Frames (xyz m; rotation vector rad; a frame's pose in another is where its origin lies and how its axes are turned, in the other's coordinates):
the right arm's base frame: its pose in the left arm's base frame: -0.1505 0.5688 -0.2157 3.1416 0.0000 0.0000
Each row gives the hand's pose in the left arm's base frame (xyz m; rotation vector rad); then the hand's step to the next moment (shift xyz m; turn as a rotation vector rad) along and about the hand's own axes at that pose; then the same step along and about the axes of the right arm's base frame.
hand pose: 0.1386 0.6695 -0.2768 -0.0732 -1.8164 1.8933
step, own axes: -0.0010 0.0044 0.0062 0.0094 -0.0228 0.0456
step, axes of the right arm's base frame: -0.0029 0.0060 0.0038 -0.0182 0.0388 -0.0292
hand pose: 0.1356 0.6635 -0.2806 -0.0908 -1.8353 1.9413
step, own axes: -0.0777 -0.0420 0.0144 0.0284 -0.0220 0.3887
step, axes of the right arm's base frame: 0.0759 0.0423 -0.0213 -0.1577 0.3502 -0.0697
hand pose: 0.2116 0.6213 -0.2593 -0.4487 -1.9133 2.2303
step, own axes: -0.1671 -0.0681 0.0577 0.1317 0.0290 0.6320
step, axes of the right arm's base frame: 0.1334 0.0961 -0.0941 -0.3325 0.5527 -0.0396
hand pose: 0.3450 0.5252 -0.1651 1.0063 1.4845 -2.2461
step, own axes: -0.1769 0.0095 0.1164 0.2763 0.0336 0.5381
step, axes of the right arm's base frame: 0.0867 0.1336 -0.1399 -0.3969 0.4501 0.0832
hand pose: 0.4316 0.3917 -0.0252 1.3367 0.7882 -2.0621
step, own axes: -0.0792 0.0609 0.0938 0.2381 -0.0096 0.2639
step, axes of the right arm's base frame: 0.0150 0.0987 -0.0939 -0.2494 0.2168 0.1313
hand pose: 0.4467 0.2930 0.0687 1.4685 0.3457 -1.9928
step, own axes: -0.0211 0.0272 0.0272 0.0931 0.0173 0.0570
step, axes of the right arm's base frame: 0.0001 0.0288 -0.0331 -0.0493 0.0755 0.0640
